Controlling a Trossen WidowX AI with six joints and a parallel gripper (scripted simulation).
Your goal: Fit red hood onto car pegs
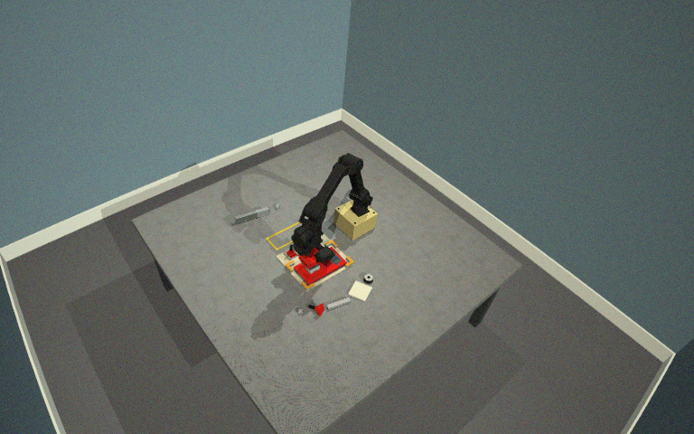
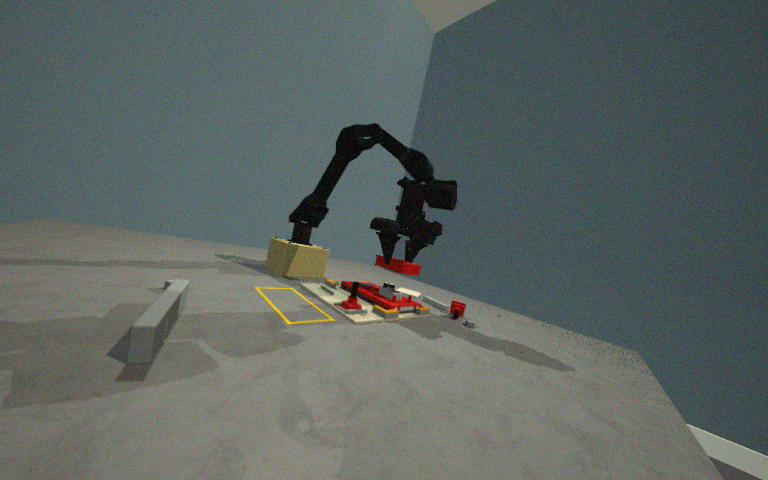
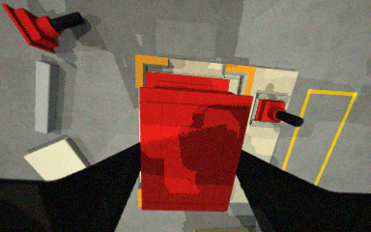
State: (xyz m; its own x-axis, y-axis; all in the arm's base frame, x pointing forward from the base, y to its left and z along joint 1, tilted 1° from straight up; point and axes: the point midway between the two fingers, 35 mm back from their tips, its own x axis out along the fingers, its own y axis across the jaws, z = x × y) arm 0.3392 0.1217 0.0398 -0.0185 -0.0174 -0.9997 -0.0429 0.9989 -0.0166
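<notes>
The grey engine block lies 8 cm below my gripper tip. Also, from my gripper tip: cream tile 11 cm behind, 19 cm to the left, 10 cm below; then red hood 1 cm above; then black wheel 18 cm behind, 16 cm to the left, 9 cm below.
</notes>
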